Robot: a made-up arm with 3 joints. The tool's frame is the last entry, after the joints.
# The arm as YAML. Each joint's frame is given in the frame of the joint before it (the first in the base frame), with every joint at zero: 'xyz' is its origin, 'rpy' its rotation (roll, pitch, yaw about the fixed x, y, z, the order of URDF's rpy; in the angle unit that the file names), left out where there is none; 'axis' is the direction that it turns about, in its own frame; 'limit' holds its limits. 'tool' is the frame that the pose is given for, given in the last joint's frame.
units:
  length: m
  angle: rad
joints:
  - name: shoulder
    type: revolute
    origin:
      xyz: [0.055, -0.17, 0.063]
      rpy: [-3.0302, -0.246, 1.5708]
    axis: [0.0, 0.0, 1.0]
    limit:
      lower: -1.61
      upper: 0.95
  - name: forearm
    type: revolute
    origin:
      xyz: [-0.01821, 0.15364, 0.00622]
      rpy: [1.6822, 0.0, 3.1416]
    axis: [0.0, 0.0, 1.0]
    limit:
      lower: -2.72
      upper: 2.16
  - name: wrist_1
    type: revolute
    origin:
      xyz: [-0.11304, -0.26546, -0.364]
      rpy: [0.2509, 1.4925, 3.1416]
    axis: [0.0, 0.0, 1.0]
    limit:
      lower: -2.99
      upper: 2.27
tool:
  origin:
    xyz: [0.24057, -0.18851, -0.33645]
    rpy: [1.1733, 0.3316, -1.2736]
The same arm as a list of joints. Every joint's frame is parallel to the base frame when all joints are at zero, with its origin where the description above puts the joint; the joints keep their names.
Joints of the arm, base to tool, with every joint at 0 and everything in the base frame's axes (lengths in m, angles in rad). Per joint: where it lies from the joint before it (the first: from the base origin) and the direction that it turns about. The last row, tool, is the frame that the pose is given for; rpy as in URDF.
shoulder: offset 0.0550 -0.1700 0.0630 axis -0.111198 0.241996 -0.963884
forearm: offset 0.1520 -0.0120 -0.0270 axis +x
wrist_1: offset -0.3640 0.0450 0.2850 axis 0.075801 0.997107 -0.0056
tool: offset -0.2690 -0.3180 -0.1820 rpy -2.7477 1.1125 -2.3736
Joint limits (rad, base to tool): -1.6100..0.9500 -2.7200..2.1600 -2.9900..2.2700

